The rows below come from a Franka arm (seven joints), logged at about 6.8 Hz.
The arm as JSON. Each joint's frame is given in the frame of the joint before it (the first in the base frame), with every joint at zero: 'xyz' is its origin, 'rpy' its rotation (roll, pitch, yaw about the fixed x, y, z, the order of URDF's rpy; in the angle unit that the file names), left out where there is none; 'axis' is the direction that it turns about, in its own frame. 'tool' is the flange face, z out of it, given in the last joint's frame.
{
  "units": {
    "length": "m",
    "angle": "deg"
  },
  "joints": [
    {
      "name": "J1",
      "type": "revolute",
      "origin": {
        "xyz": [
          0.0,
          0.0,
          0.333
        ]
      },
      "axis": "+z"
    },
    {
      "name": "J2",
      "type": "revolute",
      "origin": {
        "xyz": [
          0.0,
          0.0,
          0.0
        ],
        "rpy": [
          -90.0,
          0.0,
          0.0
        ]
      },
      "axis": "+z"
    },
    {
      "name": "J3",
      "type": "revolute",
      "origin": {
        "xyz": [
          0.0,
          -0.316,
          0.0
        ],
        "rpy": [
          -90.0,
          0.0,
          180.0
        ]
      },
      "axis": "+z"
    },
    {
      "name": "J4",
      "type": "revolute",
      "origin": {
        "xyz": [
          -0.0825,
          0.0,
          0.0
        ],
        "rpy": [
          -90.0,
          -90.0,
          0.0
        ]
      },
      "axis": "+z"
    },
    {
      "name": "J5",
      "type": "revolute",
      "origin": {
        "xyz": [
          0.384,
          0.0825,
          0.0
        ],
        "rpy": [
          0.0,
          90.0,
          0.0
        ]
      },
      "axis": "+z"
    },
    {
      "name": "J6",
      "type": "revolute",
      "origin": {
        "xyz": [
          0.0,
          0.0,
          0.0
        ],
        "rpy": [
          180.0,
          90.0,
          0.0
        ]
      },
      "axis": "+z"
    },
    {
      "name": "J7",
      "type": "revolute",
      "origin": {
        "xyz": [
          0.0,
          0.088,
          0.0
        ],
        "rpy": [
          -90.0,
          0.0,
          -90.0
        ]
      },
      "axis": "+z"
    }
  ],
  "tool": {
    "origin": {
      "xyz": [
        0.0,
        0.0,
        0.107
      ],
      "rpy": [
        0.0,
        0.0,
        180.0
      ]
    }
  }
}
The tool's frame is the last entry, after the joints.
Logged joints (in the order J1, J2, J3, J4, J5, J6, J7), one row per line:
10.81 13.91 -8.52 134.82 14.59 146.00 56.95
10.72 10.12 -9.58 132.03 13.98 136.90 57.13
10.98 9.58 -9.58 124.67 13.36 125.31 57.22
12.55 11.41 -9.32 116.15 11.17 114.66 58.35
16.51 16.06 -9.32 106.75 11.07 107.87 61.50
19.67 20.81 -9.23 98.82 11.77 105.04 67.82
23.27 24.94 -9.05 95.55 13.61 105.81 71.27
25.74 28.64 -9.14 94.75 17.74 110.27 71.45
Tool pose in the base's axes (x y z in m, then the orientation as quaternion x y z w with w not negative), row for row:
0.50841 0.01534 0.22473 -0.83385 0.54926 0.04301 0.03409
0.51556 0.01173 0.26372 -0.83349 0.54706 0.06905 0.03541
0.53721 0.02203 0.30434 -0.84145 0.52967 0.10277 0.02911
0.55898 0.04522 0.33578 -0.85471 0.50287 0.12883 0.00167
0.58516 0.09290 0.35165 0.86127 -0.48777 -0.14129 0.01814
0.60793 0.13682 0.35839 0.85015 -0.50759 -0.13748 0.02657
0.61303 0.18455 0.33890 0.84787 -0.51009 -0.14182 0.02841
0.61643 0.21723 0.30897 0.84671 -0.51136 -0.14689 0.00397
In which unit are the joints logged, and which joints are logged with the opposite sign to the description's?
The joints are logged in degrees. Opposite sign: J4.
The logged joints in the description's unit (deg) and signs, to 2 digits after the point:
10.81 13.91 -8.52 -134.82 14.59 146.00 56.95
10.72 10.12 -9.58 -132.03 13.98 136.90 57.13
10.98 9.58 -9.58 -124.67 13.36 125.31 57.22
12.55 11.41 -9.32 -116.15 11.17 114.66 58.35
16.51 16.06 -9.32 -106.75 11.07 107.87 61.50
19.67 20.81 -9.23 -98.82 11.77 105.04 67.82
23.27 24.94 -9.05 -95.55 13.61 105.81 71.27
25.74 28.64 -9.14 -94.75 17.74 110.27 71.45

